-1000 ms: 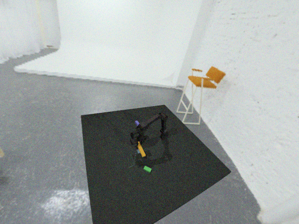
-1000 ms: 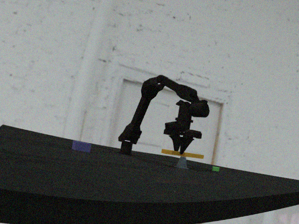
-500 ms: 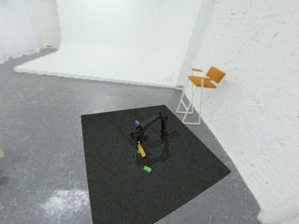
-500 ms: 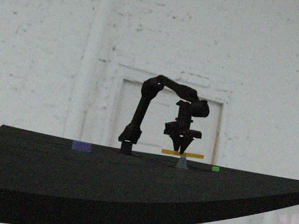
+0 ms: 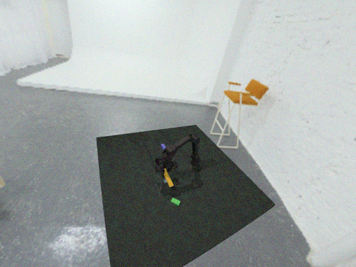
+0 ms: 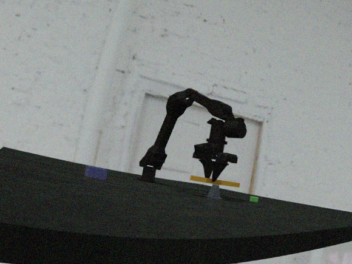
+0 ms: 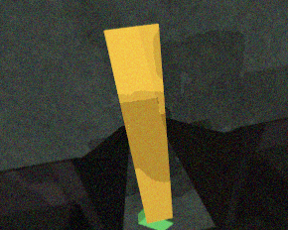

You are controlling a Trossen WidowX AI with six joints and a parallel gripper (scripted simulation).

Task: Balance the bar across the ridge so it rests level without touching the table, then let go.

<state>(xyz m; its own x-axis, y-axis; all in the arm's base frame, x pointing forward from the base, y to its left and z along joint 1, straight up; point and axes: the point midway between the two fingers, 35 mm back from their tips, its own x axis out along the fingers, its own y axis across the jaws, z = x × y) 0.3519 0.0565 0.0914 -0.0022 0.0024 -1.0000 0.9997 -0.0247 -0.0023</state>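
Now: the yellow bar 3 cm to the left of my gripper tip. Also, from my gripper tip: purple block 36 cm to the right, 14 cm behind, 4 cm below; green block 24 cm to the left, 5 cm below, 1 cm ahead.
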